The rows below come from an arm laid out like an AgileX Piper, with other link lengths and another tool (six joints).
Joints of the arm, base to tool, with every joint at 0 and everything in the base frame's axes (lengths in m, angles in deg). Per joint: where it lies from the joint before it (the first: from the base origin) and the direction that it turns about. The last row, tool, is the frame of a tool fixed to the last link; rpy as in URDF.
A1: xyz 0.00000 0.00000 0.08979 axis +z
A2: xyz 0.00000 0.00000 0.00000 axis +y
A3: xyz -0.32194 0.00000 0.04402 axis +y
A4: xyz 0.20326 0.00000 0.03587 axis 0.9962 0 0.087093
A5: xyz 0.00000 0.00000 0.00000 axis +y
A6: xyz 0.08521 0.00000 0.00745 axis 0.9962 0 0.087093
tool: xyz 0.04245 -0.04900 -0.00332 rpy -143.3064 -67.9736 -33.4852
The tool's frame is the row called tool.
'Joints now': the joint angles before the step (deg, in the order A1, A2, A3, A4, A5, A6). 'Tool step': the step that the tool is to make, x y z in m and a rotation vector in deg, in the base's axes. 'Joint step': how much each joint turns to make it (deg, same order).
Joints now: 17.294 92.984 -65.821 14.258 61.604 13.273
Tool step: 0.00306 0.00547 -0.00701 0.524 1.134 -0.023
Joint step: 0.503 1.520 0.001 0.980 -0.618 -0.001
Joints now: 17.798 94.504 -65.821 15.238 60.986 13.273
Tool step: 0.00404 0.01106 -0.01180 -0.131 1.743 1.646
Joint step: 1.798 2.569 -0.022 0.612 -0.810 -0.314
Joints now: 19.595 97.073 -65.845 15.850 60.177 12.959
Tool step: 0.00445 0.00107 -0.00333 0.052 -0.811 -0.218
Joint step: -0.001 0.662 0.001 -0.037 -1.470 -0.129
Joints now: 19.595 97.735 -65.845 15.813 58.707 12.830
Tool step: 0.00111 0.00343 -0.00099 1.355 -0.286 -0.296
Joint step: 0.001 0.130 0.000 1.497 -0.741 -0.591
